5 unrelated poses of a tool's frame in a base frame.
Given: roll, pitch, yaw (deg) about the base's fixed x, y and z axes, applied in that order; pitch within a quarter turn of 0, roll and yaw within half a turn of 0; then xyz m.
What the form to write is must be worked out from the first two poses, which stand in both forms.
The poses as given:
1: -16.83 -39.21 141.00 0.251 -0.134 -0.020
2: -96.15 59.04 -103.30 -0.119 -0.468 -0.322
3: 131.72 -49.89 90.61 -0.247 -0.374 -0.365
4: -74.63 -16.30 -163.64 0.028 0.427 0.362
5: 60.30 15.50 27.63 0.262 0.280 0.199
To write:
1:
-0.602 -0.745 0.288 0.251
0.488 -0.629 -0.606 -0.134
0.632 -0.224 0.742 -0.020
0 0 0 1

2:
-0.118 0.092 0.989 -0.119
-0.501 0.854 -0.139 -0.468
-0.858 -0.511 -0.055 -0.322
0 0 0 1

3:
-0.007 0.672 0.741 -0.247
0.644 -0.564 0.517 -0.374
0.765 0.481 -0.429 -0.365
0 0 0 1

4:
-0.921 -0.185 0.343 0.028
-0.270 -0.331 -0.904 0.427
0.281 -0.925 0.254 0.362
0 0 0 1

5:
0.854 -0.024 0.520 0.262
0.447 0.547 -0.708 0.280
-0.267 0.837 0.477 0.199
0 0 0 1

